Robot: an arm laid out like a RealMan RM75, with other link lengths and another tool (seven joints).
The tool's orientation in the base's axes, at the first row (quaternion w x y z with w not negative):
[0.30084 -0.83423 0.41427 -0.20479]
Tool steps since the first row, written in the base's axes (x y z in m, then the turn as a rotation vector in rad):
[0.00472 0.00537 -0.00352 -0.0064 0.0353 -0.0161]
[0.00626 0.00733 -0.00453 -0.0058 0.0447 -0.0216]
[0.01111 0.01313 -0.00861 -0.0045 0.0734 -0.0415]
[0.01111 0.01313 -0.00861 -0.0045 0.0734 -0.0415]
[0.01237 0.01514 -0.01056 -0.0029 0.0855 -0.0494]
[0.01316 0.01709 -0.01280 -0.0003 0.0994 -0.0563]
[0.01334 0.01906 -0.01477 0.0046 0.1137 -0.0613]
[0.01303 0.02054 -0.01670 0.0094 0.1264 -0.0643]
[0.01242 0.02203 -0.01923 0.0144 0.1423 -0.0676]
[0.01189 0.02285 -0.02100 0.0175 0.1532 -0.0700]
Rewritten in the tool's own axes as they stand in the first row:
[-0.00199 -0.00287 0.00716 -0.0339 -0.0023 0.0198]
[-0.00280 -0.00400 0.00946 -0.0417 -0.0035 0.0273]
[-0.00512 -0.00677 0.01726 -0.0662 -0.0045 0.0522]
[-0.00512 -0.00677 0.01726 -0.0662 -0.0045 0.0522]
[-0.00622 -0.00714 0.02010 -0.0759 -0.0059 0.0630]
[-0.00756 -0.00701 0.02286 -0.0863 -0.0093 0.0742]
[-0.00925 -0.00672 0.02507 -0.0956 -0.0155 0.0856]
[-0.01081 -0.00596 0.02680 -0.1035 -0.0223 0.0948]
[-0.01260 -0.00462 0.02880 -0.1139 -0.0305 0.1055]
[-0.01374 -0.00352 0.03006 -0.1212 -0.0358 0.1127]

